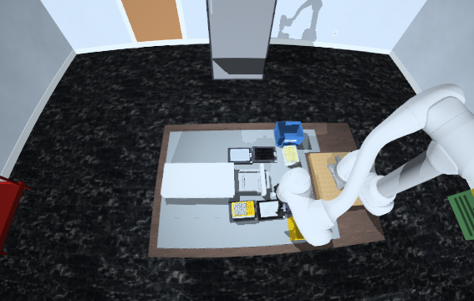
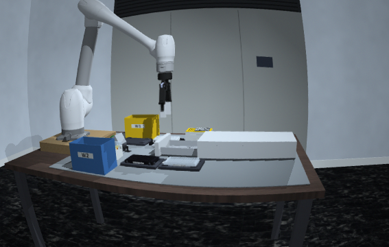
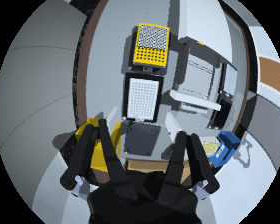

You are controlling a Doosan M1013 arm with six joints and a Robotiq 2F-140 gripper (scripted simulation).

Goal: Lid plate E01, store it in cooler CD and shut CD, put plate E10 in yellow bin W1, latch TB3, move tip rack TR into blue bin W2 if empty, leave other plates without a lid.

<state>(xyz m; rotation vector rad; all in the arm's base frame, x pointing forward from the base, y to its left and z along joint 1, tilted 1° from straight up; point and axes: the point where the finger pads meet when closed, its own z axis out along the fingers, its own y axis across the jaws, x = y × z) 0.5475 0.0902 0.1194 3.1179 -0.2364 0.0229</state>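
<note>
Now: the grey plate lid 14 cm below my hand. Round my hand: black nest (16 cm below); yellow tip rack TR (16 cm ahead, 4 cm to the right, 11 cm below); white well plate (15 cm below).
</note>
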